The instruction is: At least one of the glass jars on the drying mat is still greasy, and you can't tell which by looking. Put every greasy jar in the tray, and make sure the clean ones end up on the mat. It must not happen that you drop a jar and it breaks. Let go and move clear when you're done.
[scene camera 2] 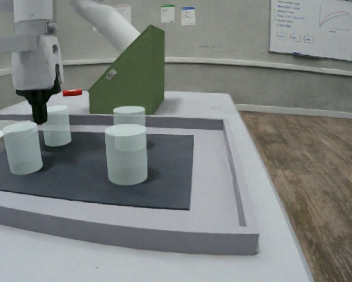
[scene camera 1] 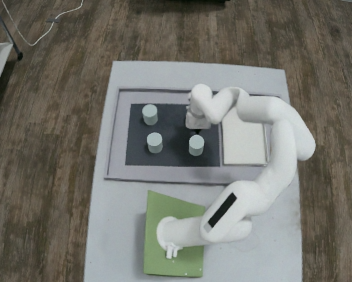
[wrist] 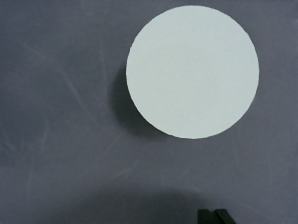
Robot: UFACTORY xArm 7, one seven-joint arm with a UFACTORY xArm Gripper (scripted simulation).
Labels:
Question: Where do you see a dark drying mat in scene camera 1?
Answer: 171,126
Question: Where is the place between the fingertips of my gripper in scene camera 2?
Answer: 41,123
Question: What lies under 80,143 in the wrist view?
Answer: A dark drying mat.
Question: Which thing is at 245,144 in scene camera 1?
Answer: A cream tray.

